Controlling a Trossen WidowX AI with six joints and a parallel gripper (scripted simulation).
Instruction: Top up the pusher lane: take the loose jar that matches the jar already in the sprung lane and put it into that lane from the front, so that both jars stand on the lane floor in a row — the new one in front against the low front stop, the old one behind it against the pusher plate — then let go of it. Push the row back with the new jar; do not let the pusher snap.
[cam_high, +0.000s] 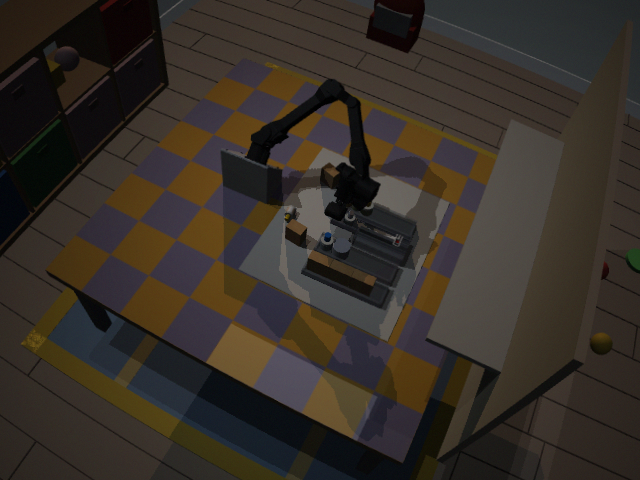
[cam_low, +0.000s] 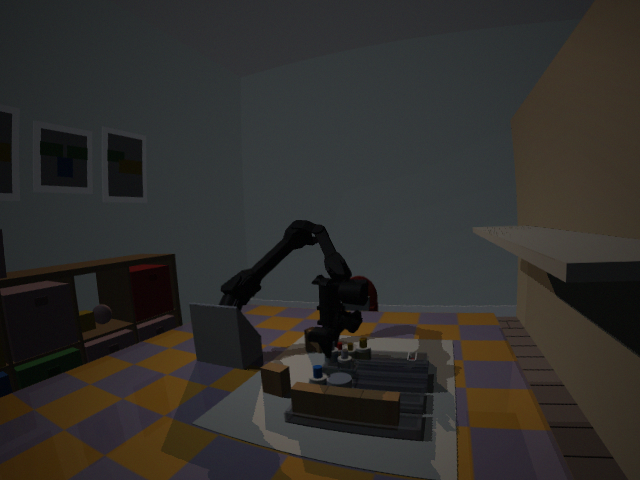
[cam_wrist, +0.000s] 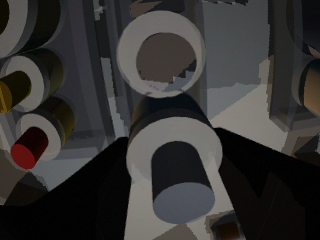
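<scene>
Right now the grey disc is 6 cm ahead of my gripper tip, 13 cm to the right of it and 3 cm below it. Round my gripper tip: jar: 16 cm behind, 7 cm to the right, 4 cm below; sprung lane: 15 cm ahead, 3 cm to the right, 4 cm below.
</scene>
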